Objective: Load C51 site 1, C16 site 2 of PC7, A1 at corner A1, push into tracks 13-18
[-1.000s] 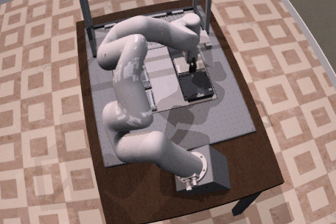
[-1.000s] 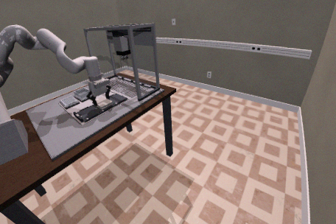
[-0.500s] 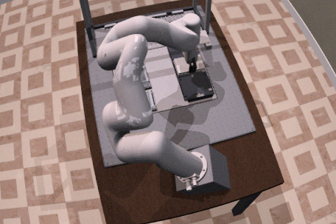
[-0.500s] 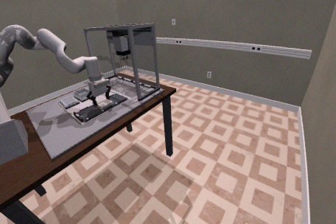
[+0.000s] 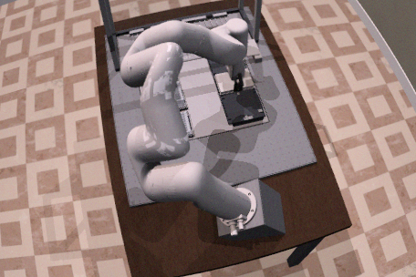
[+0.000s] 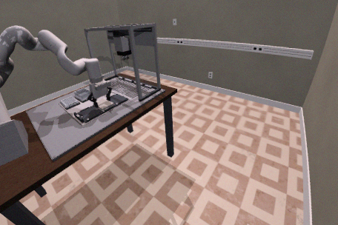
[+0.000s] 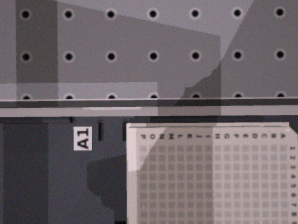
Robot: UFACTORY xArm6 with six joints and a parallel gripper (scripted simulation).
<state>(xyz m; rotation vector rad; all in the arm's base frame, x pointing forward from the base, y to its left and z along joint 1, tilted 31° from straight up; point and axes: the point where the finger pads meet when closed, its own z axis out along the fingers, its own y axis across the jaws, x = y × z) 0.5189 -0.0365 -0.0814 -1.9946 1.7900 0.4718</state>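
My gripper is now 10 mm past the carrier PC7 and 20 mm above it. The rest, counted from my hand: dark head (310 mm ahead, 170 mm to the left, 310 mm above); then 96-well plate C15 (160 mm behind, 240 mm to the left, 10 mm below).
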